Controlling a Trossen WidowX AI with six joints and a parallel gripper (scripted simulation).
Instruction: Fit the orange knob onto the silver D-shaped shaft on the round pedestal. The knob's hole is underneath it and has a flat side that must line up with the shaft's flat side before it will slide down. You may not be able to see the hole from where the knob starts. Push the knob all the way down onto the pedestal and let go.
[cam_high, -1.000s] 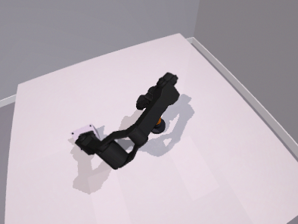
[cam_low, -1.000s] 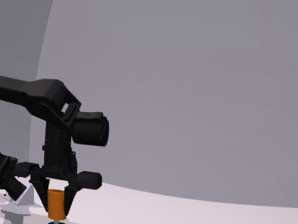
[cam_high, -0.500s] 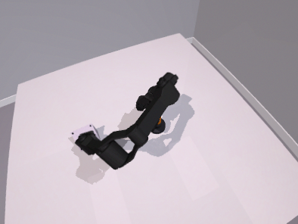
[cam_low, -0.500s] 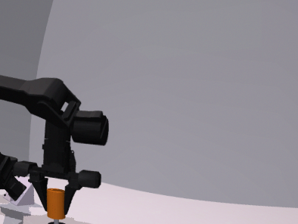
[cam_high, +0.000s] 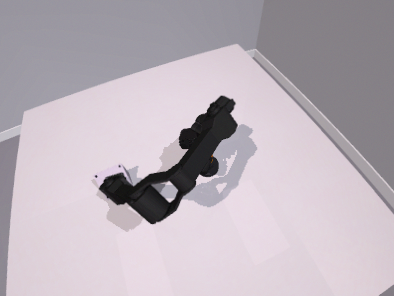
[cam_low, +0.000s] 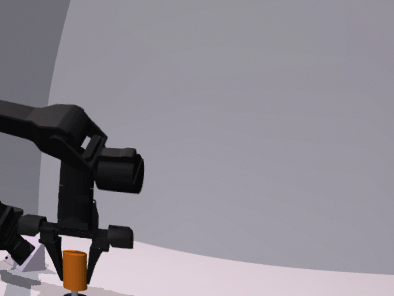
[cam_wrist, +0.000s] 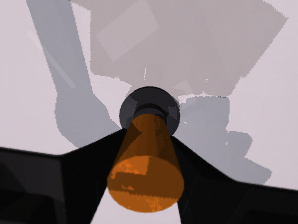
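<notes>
Now: gripper tip 30 mm below the orange knob. Also, from my gripper tip: round pedestal 40 mm below.
</notes>
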